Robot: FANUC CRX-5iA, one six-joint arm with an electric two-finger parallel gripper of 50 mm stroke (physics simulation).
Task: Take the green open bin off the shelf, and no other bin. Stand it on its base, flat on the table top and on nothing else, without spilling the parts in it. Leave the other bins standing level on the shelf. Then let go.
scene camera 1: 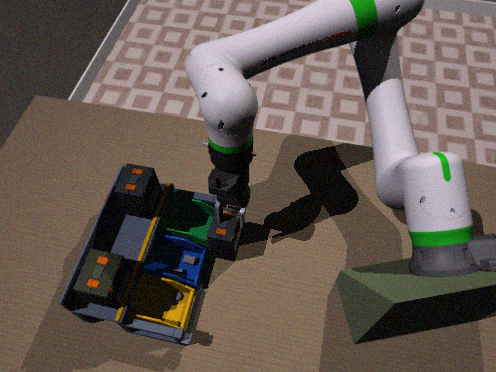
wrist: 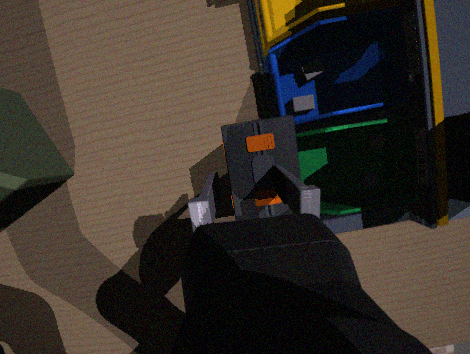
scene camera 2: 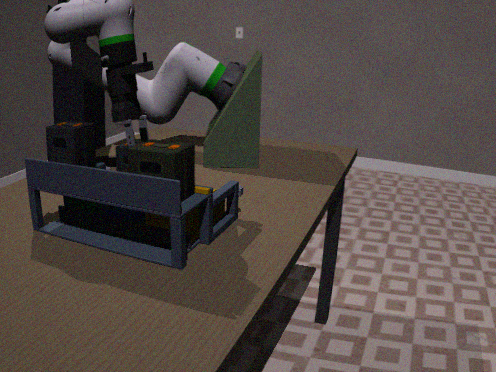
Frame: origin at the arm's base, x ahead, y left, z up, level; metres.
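Seen in the pictures: gripper, fingertip midpoint: (scene camera 1: 231,222) (wrist: 246,180) (scene camera 2: 138,143); arm's base, origin of the base link: (scene camera 1: 445,268) (scene camera 2: 232,91).
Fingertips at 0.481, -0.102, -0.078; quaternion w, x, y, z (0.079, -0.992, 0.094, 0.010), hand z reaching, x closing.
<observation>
Pixels of each thing's middle, then the offset from my fingertips to it, as dx, dy, dz.
- green open bin, body centre: (wrist: 346,165) (scene camera 1: 185,221) +0.136, -0.032, -0.084
- blue bin, body centre: (wrist: 339,76) (scene camera 2: 141,200) (scene camera 1: 169,260) +0.155, +0.083, -0.087
- dark case with orange latches, body centre: (wrist: 256,165) (scene camera 2: 137,170) (scene camera 1: 225,234) +0.017, +0.004, -0.065
- yellow bin, body centre: (scene camera 2: 186,208) (scene camera 1: 155,301) +0.168, +0.194, -0.087
- olive case, body centre: (scene camera 2: 161,170) (scene camera 1: 104,279) +0.267, +0.184, +0.020
- dark case, body centre: (scene camera 2: 71,152) (scene camera 1: 140,191) +0.238, -0.045, +0.032
The green open bin (scene camera 1: 201,231) (wrist: 313,162) sits in the shelf (scene camera 1: 155,331) (scene camera 2: 110,182), at the end of a row beside the blue bin (scene camera 1: 199,265) (wrist: 290,90). Its inside is in deep shadow, so its parts cannot be made out. A dark case with orange latches (scene camera 1: 222,242) (wrist: 262,162) stands close against its front. My gripper (scene camera 1: 230,209) (scene camera 2: 137,138) (wrist: 246,180) is open and empty, pointing down over the far end of that case, with one finger to each side of its narrow width. Whether the fingertips reach below the case top is unclear.
The yellow bin (scene camera 1: 175,312) (wrist: 280,15) sits beyond the blue one. An olive case (scene camera 1: 100,272) (scene camera 2: 155,162) and another dark case (scene camera 1: 135,177) (scene camera 2: 70,145) stand at the shelf's back. The robot's green wedge base (scene camera 1: 425,295) (scene camera 2: 240,120) (wrist: 30,150) stands across the table.
</observation>
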